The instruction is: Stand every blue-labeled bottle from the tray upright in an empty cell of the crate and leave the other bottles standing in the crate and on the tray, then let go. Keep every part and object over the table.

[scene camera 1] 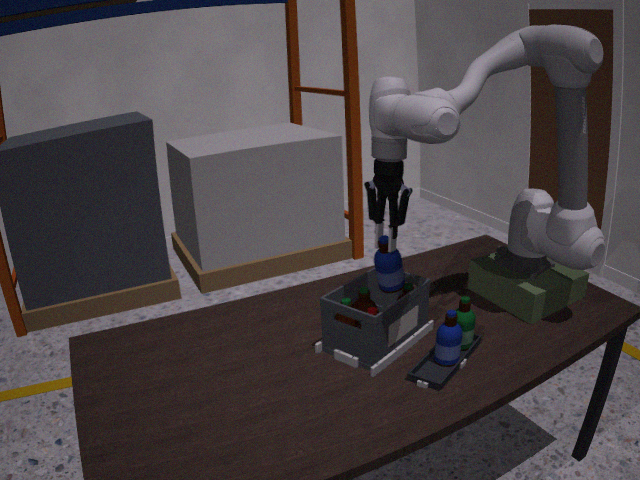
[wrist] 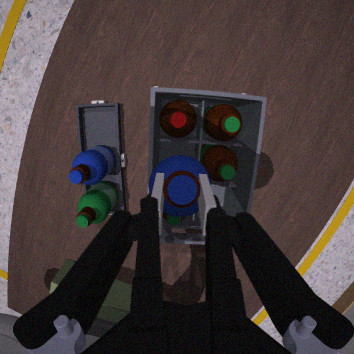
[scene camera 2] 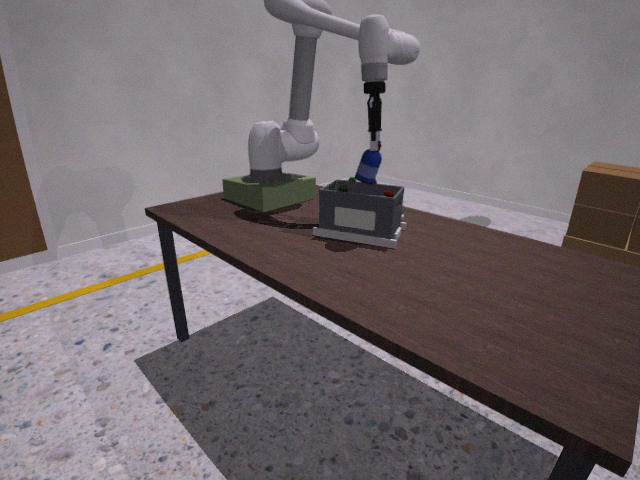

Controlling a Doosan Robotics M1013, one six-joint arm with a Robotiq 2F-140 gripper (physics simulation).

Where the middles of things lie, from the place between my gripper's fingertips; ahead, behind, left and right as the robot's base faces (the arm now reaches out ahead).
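With the red-capped bottle (wrist: 177,118) as my reference, my gripper is 230 mm above it, 20 mm to the right of it and 60 mm short of it.
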